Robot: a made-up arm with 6 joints. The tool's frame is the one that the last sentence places.
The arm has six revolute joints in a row. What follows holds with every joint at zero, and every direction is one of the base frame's.
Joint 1 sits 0.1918 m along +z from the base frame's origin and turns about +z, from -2.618 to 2.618 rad.
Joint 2 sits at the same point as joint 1 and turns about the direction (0.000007, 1, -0.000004), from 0 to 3.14 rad.
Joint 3 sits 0.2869 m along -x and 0.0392 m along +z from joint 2 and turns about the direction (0.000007, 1, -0.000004), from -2.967 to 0 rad.
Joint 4 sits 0.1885 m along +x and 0.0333 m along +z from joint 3 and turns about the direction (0.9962, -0.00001, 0.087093), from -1.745 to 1.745 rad.
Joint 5 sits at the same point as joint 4 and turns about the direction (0.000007, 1, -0.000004), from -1.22 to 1.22 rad.
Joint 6 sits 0.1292 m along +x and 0.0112 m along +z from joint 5 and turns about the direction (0.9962, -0.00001, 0.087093), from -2.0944 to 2.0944 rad.
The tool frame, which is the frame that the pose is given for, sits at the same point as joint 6; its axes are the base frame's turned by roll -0.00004, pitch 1.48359 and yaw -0.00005 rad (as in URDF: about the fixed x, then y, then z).
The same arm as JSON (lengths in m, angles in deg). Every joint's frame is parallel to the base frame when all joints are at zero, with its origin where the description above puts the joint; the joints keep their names.
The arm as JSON. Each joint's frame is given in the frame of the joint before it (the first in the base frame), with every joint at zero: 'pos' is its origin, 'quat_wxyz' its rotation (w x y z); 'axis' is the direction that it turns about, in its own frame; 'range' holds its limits. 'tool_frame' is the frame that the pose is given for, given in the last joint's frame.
{"length_unit": "m", "angle_unit": "deg", "joints": [{"joint": "joint 1", "pos": [0.0, 0.0, 0.1918], "quat_wxyz": [1.0, 0.0, 0.0, 0.0], "axis": "+z", "range": [-150.0, 150.0]}, {"joint": "joint 2", "pos": [0.0, 0.0, 0.0], "quat_wxyz": [1.0, 0.0, 0.0, 0.0], "axis": "+y", "range": [0.0, 179.91]}, {"joint": "joint 3", "pos": [-0.2869, 0.0, 0.0392], "quat_wxyz": [1.0, 0.0, 0.0, 0.0], "axis": "+y", "range": [-170.0, 0.0]}, {"joint": "joint 4", "pos": [0.1885, 0.0, 0.0333], "quat_wxyz": [1.0, 0.0, 0.0, 0.0], "axis": [0.9962, 0.0, 0.0871], "range": [-99.98, 99.98]}, {"joint": "joint 5", "pos": [0.0, 0.0, 0.0], "quat_wxyz": [1.0, 0.0, 0.0, 0.0], "axis": "+y", "range": [-69.9, 69.9]}, {"joint": "joint 6", "pos": [0.1292, 0.0, 0.0112], "quat_wxyz": [1.0, 0.0, 0.0, 0.0], "axis": [0.9962, 0.0, 0.0871], "range": [-120.0, 120.0]}], "tool_frame": {"pos": [0.0, 0.0, 0.0], "quat_wxyz": [0.737257, 0.000002, 0.675612, -0.000005]}}
